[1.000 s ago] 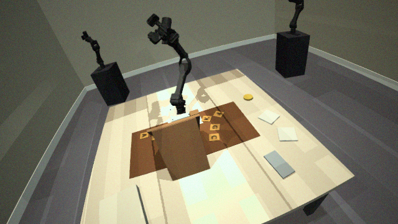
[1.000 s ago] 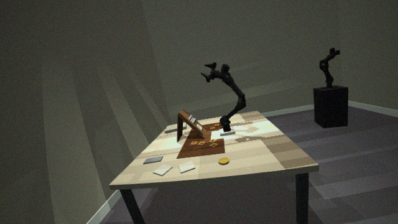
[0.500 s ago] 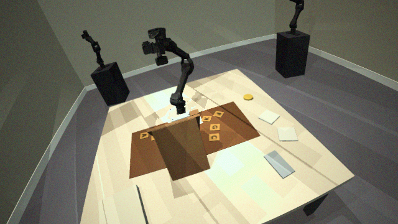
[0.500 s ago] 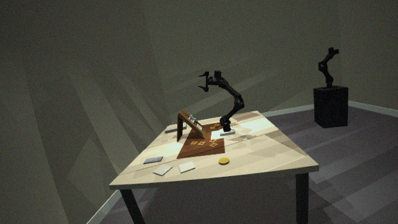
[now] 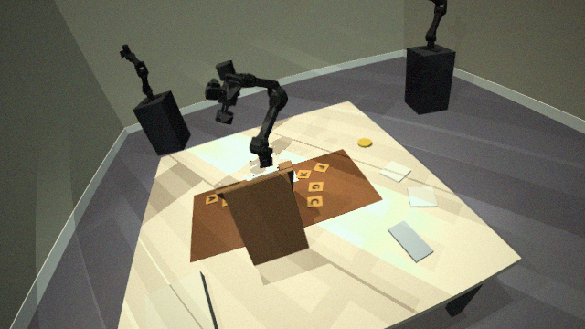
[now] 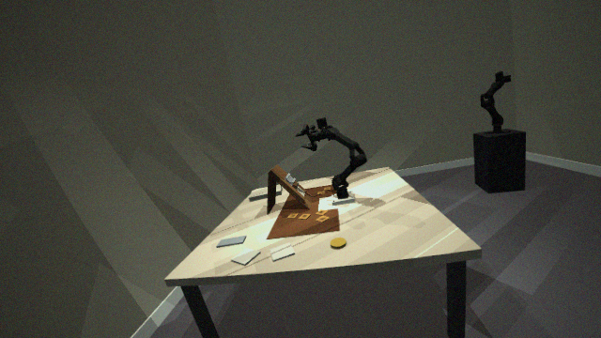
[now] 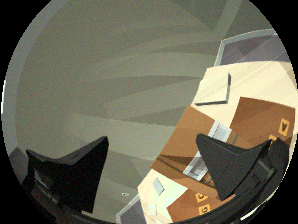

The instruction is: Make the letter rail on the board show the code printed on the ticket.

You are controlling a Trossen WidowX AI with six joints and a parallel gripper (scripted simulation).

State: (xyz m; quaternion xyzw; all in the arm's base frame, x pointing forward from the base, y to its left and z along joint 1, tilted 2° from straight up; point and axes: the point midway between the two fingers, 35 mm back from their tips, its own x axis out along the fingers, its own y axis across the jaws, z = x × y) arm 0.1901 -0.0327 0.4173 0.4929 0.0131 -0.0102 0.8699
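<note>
Right now the orange tile marked g is 30 mm behind my gripper tip, 250 mm to the left of it and 430 mm below it. Round my gripper tip: brown mat (40 mm behind, 70 mm to the left, 430 mm below); orange tile marked 7 (40 mm behind, 140 mm to the right, 430 mm below); white ticket (60 mm ahead, 20 mm to the left, 340 mm below).
</note>
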